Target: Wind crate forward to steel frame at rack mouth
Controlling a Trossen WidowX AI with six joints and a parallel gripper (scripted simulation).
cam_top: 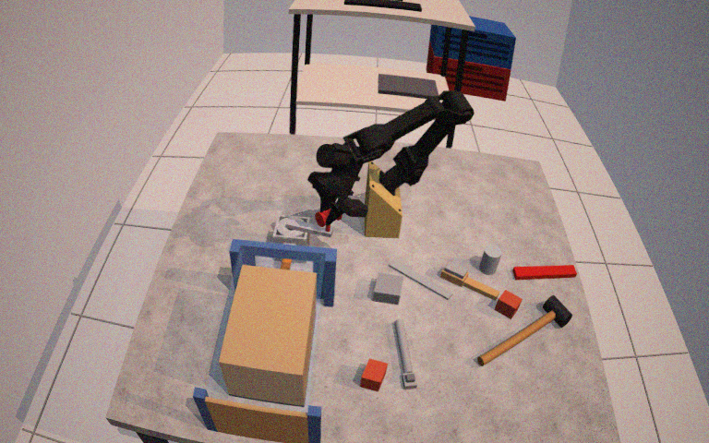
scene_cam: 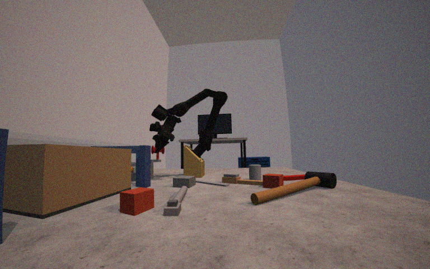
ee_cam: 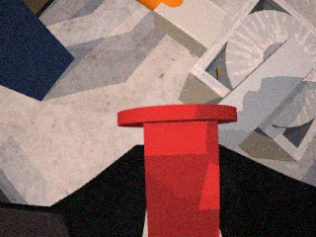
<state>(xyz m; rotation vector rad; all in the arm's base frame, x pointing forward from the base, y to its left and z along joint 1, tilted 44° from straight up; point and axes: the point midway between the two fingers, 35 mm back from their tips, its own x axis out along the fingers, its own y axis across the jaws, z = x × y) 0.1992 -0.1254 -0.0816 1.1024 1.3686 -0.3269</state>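
The grey crank arm is 3 cm to the right of my gripper tip, 3 cm below it and 1 cm behind it. The rest, counted from my gripper tip: grey winch: 10 cm to the right, 10 cm below, 4 cm behind; red knob: 1 cm to the left, 1 cm behind; blue frame: 14 cm ahead, 9 cm to the right, 3 cm below.
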